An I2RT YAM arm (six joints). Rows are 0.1 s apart.
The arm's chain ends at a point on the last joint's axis. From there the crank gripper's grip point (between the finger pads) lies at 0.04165 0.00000 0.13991 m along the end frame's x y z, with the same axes.
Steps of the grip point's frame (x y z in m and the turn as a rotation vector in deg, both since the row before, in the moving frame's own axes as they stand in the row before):
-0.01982, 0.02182, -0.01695, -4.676, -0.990, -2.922
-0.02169, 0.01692, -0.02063, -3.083, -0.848, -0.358
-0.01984, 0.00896, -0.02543, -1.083, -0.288, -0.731
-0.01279, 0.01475, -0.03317, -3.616, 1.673, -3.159
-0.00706, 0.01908, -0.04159, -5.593, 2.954, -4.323
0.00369, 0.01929, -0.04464, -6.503, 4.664, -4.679
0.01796, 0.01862, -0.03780, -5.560, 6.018, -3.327
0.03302, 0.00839, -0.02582, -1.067, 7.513, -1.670
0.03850, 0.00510, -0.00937, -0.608, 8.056, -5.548
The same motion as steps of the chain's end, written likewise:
-0.01764, 0.01245, -0.01727, -4.676, -0.990, -2.922
-0.01964, 0.00963, -0.02104, -3.083, -0.848, -0.358
-0.01915, 0.00684, -0.02562, -1.083, -0.288, -0.731
-0.01703, 0.00838, -0.03169, -3.616, 1.673, -3.159
-0.01459, 0.00897, -0.03875, -5.593, 2.954, -4.323
-0.00802, 0.00752, -0.04010, -6.503, 4.664, -4.679
0.00323, 0.00814, -0.03213, -5.560, 6.018, -3.327
0.01507, 0.00732, -0.01916, -1.067, 7.513, -1.670
0.01946, 0.00862, -0.00218, -0.608, 8.056, -5.548

